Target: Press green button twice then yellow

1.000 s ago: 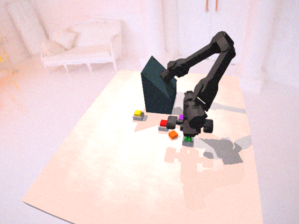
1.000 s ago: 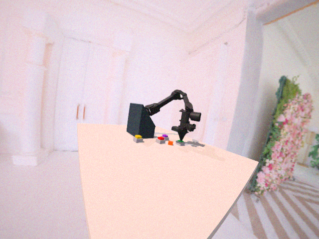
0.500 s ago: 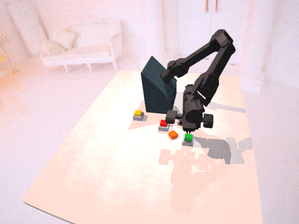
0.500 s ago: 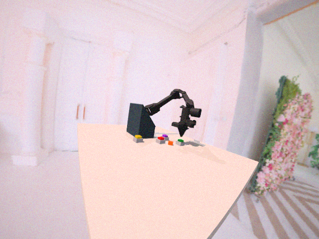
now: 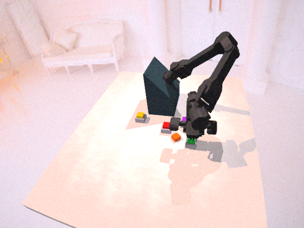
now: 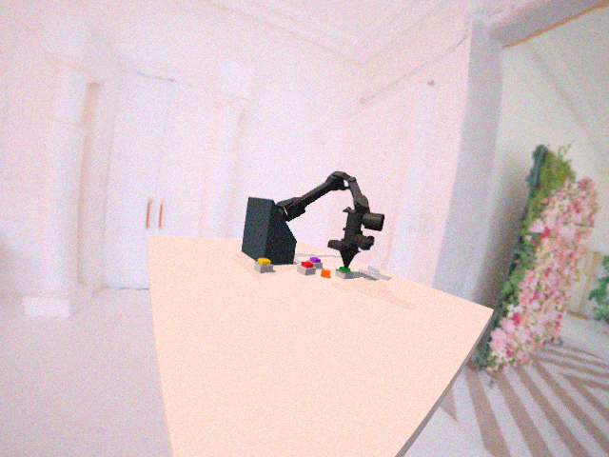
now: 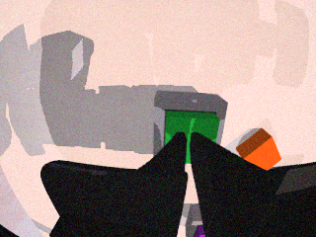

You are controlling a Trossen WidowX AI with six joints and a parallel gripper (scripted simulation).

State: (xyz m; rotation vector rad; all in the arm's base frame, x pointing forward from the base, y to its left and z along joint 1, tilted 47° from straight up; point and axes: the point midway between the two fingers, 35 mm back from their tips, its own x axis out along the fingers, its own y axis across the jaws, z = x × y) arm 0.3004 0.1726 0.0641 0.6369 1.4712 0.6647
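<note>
Now: the green button 1 cm below my gripper tip. From my gripper tip the other things lie so: orange block: 8 cm to the right, 3 cm below, 3 cm behind; red button: 13 cm to the right, 7 cm behind; purple button: 13 cm behind, 4 cm to the right.
</note>
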